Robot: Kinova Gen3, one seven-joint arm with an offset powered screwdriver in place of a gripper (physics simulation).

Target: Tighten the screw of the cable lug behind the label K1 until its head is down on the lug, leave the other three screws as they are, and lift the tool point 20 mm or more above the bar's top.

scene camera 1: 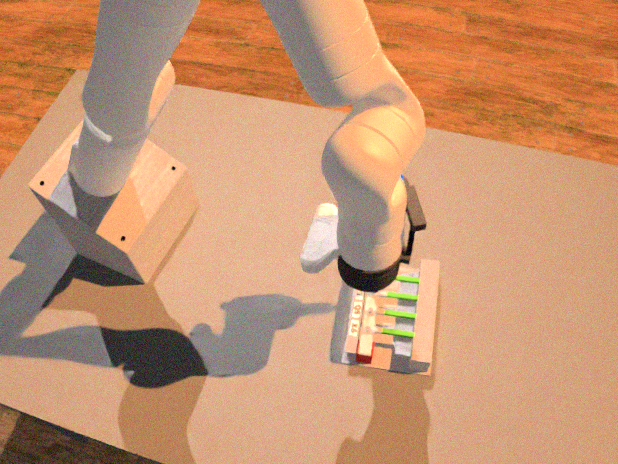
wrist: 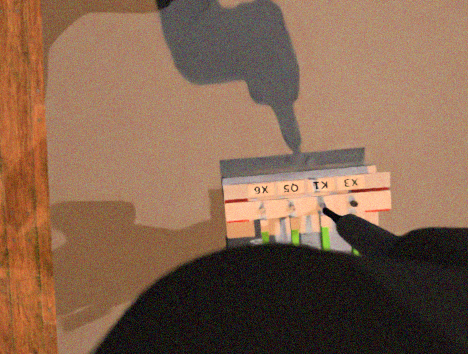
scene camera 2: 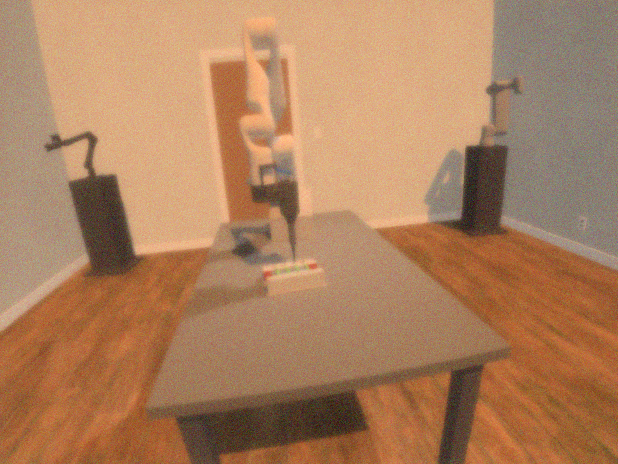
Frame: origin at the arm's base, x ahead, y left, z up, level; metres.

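Seen in the pictures: hand, tool point: [wrist: 324,210] [scene camera 2: 294,262]; arm's base, link origin: [scene camera 1: 100,170].
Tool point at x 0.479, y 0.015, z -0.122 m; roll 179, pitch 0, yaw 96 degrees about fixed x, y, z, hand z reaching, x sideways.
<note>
Pixels of each thing's top centre, then the offset from my tool point to it. "pt": a spot on its surface instead. Level surfaces: height alone.
- K1 screw, top centre: [wrist: 324,206] dx -0.004, dy -0.001, dz -0.001 m
- label K1, top centre: [wrist: 320,185] dx -0.025, dy -0.006, dz -0.008 m
- pale bar, surface spot: [wrist: 240,209] [scene camera 1: 364,344] pt dx +0.013, dy -0.088, dz -0.009 m
- X6 screw, top centre: [wrist: 263,211] dx +0.010, dy -0.064, dz -0.002 m
- Q5 screw, top centre: [wrist: 293,208] dx +0.003, dy -0.032, dz -0.001 m
- dark X3 screw, top centre: [wrist: 355,204] dx -0.010, dy +0.030, dz -0.001 m
- table, surface height: dz -0.050 m
My screwdriver [scene camera 2: 294,256] [wrist: 326,211] is a black tapered tool with a thin bit and has no fingers. In the wrist view its tip shows beside the K1 screw [wrist: 321,202], a small grey spot behind the label K1 [wrist: 320,185]. The screw is partly covered; its height and any contact with the tip cannot be told. The pale bar [scene camera 1: 366,345] [wrist: 240,209] has red ends and carries the lugs. The X6 screw [wrist: 262,207], Q5 screw [wrist: 292,205] and dark X3 screw [wrist: 354,203] stand apart from the tip. In scene camera 1 the arm hides the tip and K1.
Green cables [scene camera 1: 400,314] [wrist: 326,238] run from the lugs toward a pale rear wall [scene camera 1: 428,310] [scene camera 2: 296,283]. The arm's base block [scene camera 1: 165,210] stands on the table [scene camera 1: 500,300] [scene camera 2: 325,345]. Two dark pedestals [scene camera 2: 102,225] [scene camera 2: 484,187] with small arms stand beyond the table.
</note>
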